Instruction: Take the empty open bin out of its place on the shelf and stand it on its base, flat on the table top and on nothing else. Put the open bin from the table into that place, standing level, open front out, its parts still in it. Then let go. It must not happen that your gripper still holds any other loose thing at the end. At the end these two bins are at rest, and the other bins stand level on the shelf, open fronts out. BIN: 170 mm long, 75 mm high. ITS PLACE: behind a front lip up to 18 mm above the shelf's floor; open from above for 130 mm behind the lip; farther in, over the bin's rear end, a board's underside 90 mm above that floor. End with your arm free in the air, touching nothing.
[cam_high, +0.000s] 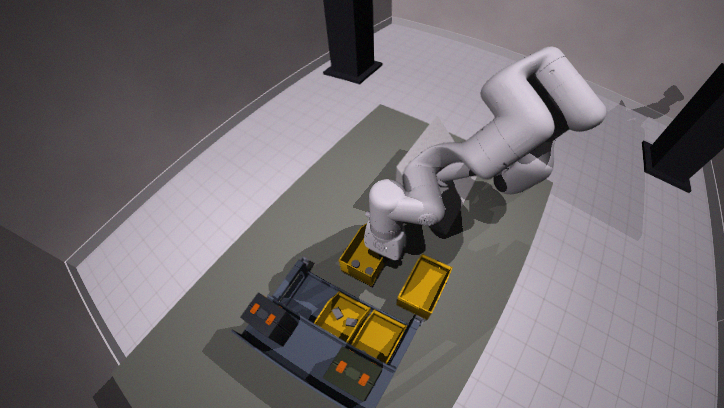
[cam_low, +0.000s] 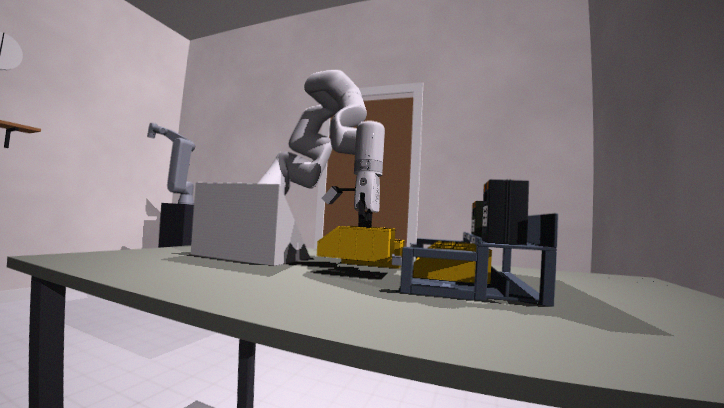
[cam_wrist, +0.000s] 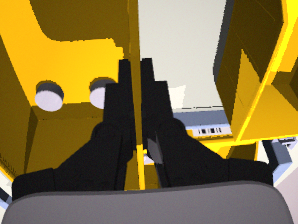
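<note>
The shelf's front bar lies 13 cm ahead of my hand, 2 cm to the right of it and 9 cm below it. From my hand the other things lie so: black box (32 cm ahead, 12 cm to the right, 6 cm above).
</note>
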